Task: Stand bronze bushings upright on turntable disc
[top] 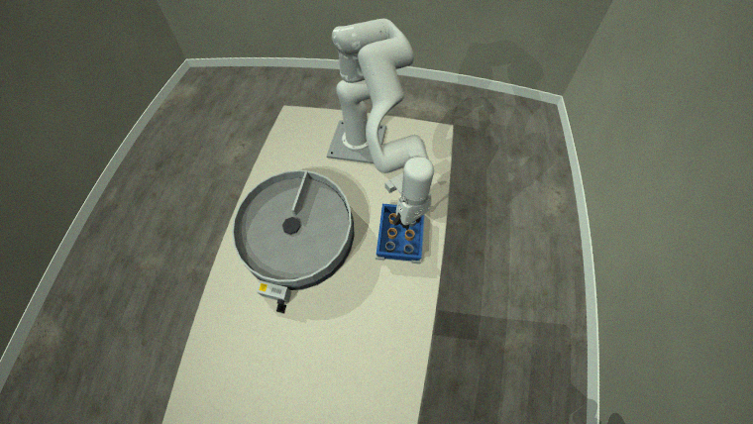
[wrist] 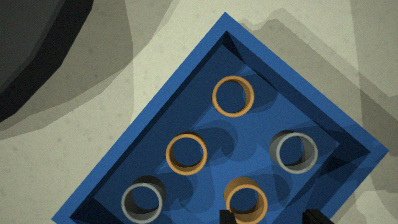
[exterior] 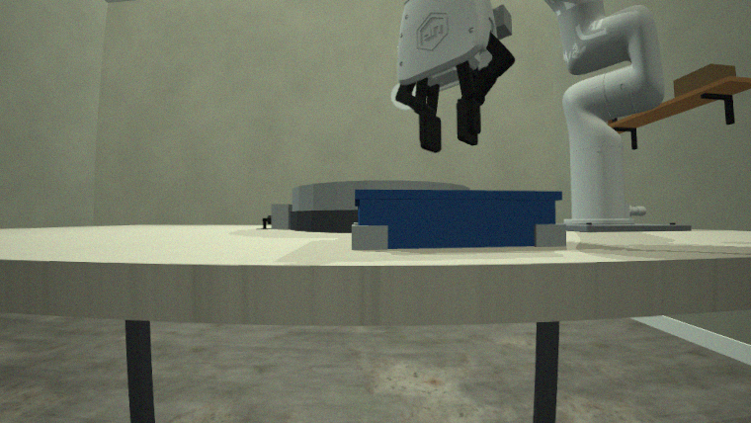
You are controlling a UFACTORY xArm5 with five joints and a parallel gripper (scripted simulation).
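Now: hand 1 cm short of the blue crate, 3 cm to the left of it and 10 cm above it. The rest, counted from my hand: grey turntable disc 8 cm ahead, 39 cm to the right, 7 cm below.
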